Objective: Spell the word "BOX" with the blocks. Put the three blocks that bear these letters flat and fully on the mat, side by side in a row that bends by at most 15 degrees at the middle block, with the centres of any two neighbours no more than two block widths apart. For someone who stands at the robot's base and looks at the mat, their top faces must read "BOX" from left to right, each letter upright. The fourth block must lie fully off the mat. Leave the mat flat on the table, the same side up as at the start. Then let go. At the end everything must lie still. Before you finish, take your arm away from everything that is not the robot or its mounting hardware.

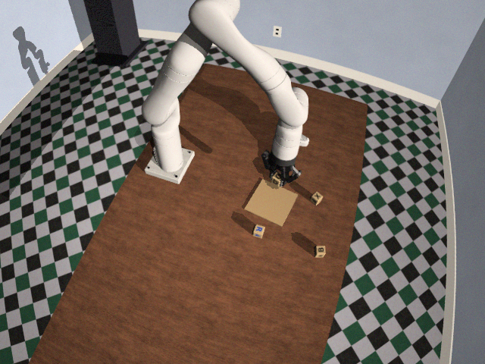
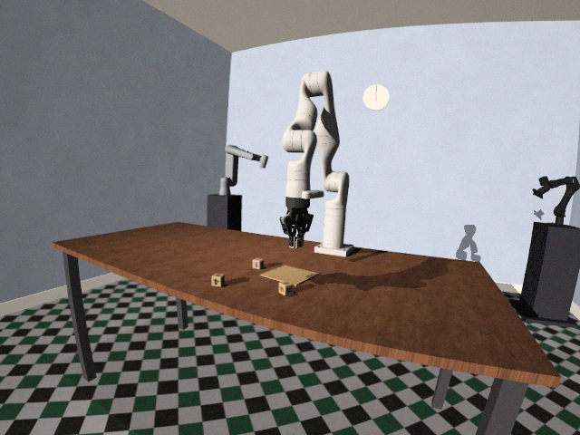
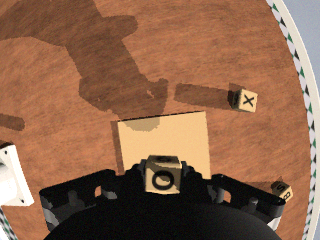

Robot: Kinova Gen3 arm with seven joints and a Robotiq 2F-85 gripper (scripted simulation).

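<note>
Now: the tan mat 120 mm below my hand and 20 mm to the right of it.
</note>
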